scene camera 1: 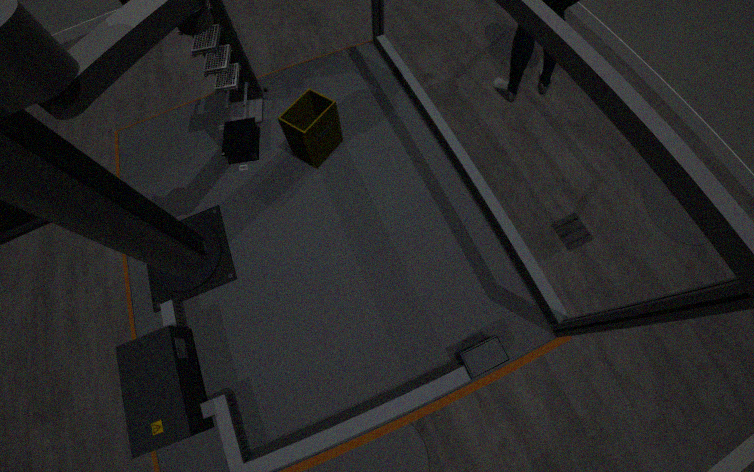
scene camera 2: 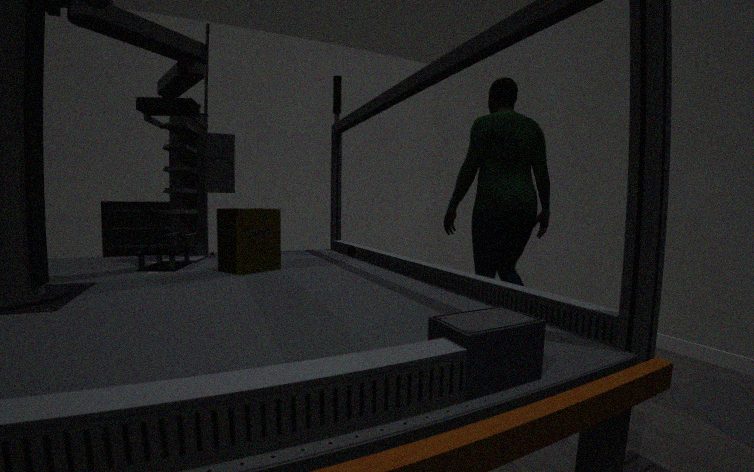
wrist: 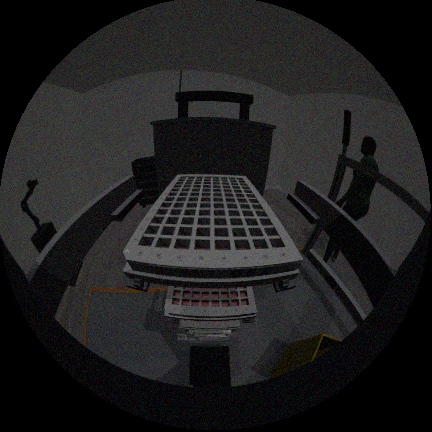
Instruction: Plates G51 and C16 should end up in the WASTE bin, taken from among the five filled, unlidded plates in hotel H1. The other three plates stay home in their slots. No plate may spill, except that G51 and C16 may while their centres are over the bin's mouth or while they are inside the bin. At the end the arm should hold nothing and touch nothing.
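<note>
Here I see a plate G51 and a plate C16, along with a hotel H1. My own gripper is in the pictures too, and the wrist view also shows that gripper.
</note>
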